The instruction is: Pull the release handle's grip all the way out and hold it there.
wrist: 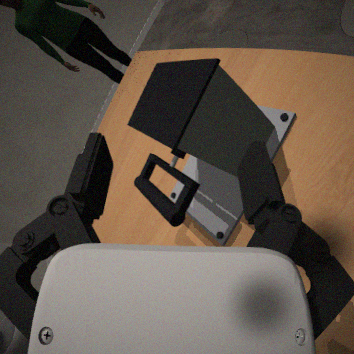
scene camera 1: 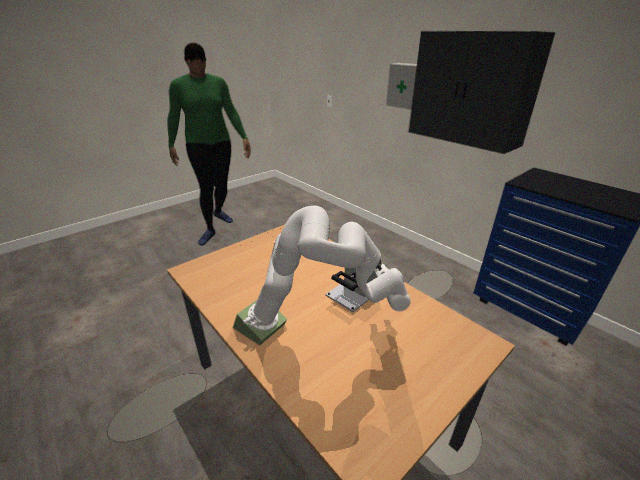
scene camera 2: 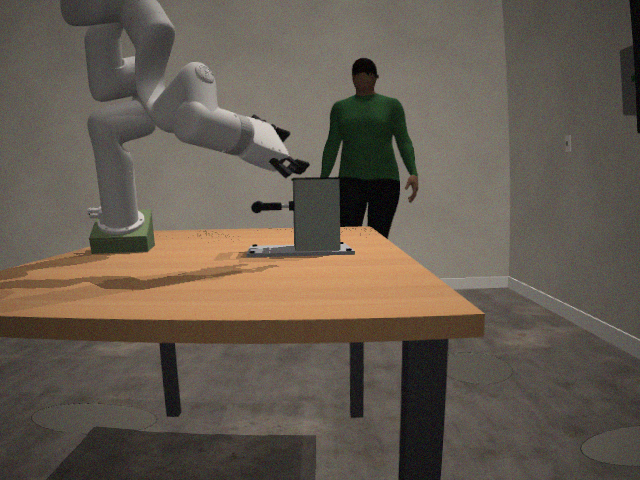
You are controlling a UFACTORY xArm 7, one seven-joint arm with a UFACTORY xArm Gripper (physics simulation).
Labels:
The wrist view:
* gripper: 176,151
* metal base plate: 216,206
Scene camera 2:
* gripper: 295,152
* metal base plate: 264,250

